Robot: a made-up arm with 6 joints.
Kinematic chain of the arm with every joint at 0, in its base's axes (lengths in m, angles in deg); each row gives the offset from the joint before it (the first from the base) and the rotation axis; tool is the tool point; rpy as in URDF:
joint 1: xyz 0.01 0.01 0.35 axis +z
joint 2: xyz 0.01 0.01 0 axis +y
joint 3: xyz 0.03 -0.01 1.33 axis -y
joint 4: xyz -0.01 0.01 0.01 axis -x
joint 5: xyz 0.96 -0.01 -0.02 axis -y
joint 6: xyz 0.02 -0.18 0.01 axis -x
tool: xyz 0.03 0 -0.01 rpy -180 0 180
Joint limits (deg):
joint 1: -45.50..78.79
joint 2: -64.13..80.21
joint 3: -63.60..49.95
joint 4: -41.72..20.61
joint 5: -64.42..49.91
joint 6: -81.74..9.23
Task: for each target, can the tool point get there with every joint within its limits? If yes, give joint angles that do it. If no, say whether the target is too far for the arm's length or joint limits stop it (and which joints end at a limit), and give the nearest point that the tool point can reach.
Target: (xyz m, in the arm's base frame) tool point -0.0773 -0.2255 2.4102
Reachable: yes | joints 27.17 -29.99 34.17 -5.52 13.17 -67.86
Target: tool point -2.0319 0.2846 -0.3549
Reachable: no: joint limits stop it (at a limit: joint 2, joint 3, joint 5, joint 6) | nearest point -0.2192 0.0408 0.8173 | short by 2.172 m
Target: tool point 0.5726 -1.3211 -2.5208
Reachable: no: too far | nearest point 0.8175 -1.0635 -0.4551 | short by 2.096 m
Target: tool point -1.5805 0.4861 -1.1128
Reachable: no: joint limits stop it (at a limit: joint 1, joint 2, joint 4, joint 6) | nearest point 0.2397 0.7329 -0.2661 | short by 2.023 m
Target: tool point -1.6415 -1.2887 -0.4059
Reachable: no: joint limits stop it (at a limit: joint 1, joint 2, joint 3, joint 6) | nearest point 0.2420 -0.4910 -0.0367 | short by 2.079 m
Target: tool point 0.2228 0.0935 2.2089
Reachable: yes | joints 64.27 -27.63 18.31 -17.64 -14.41 -43.64
